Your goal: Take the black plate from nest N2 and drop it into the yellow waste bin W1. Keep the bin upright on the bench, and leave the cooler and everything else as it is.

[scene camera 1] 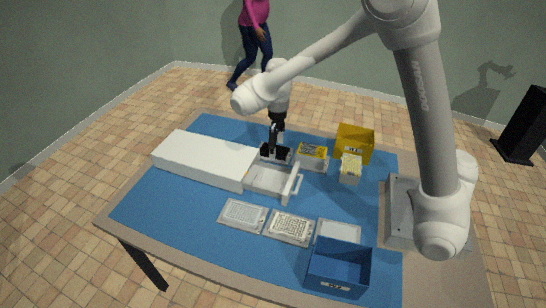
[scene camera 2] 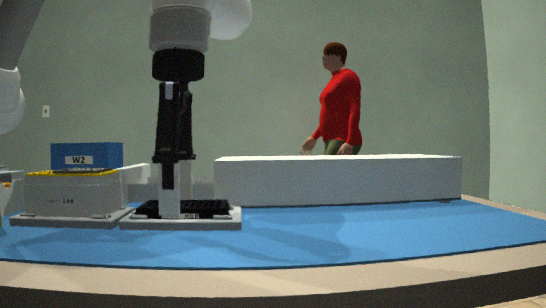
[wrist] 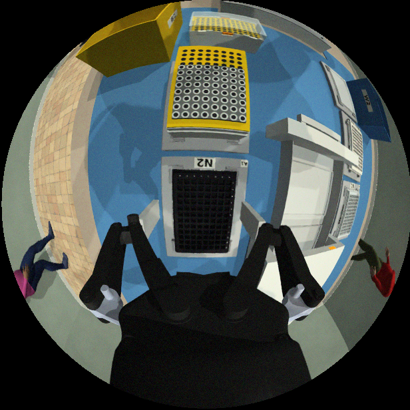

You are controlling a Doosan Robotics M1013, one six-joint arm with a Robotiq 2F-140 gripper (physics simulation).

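Places are measured from the arm's base along level axes (x left, y back, z up), in millimetres.
Where they show: gripper, fingertip midpoint: [scene camera 1: 276, 150] [scene camera 2: 177, 207].
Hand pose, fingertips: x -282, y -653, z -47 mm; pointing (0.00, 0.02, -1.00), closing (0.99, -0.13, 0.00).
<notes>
Each offset is from my fingertips to the top centre of the thing. "pt": to the spot under its first point.
The black plate @(dx +3, dy -10, dz +5 mm) [scene camera 1: 283, 152] [scene camera 2: 212, 206] [wrist: 205, 210] lies flat in nest N2 @(pt dx -51, dy +41, dz -15 mm) [scene camera 2: 145, 225] [wrist: 168, 227]. My gripper [scene camera 1: 273, 150] [scene camera 2: 176, 205] [wrist: 199, 209] is open and points straight down over the plate, with one pale finger pad on each long side of it. In the scene camera 2 view the near pad reaches down to about the plate's height and hides part of it. Nothing is between the fingers; whether the pads touch the nest is not clear. The yellow waste bin W1 @(dx -81, dy +355, dz +99 mm) [scene camera 1: 367, 153] [wrist: 145, 42] stands upright on the bench.
A yellow-topped rack box @(dx +26, dy +160, dz +56 mm) [scene camera 1: 312, 157] [scene camera 2: 70, 195] [wrist: 209, 95] stands beside N2. Another rack box @(pt dx +130, dy +326, dz +47 mm) [scene camera 1: 350, 172] [wrist: 227, 30] stands near W1. The long white unit [scene camera 1: 205, 157] [scene camera 2: 340, 180] has an open drawer [wrist: 306, 185]. Blue bin W2 @(dx +555, dy +277, dz +99 mm) [scene camera 1: 330, 272] [scene camera 2: 107, 155] [wrist: 370, 107] is across the bench.
</notes>
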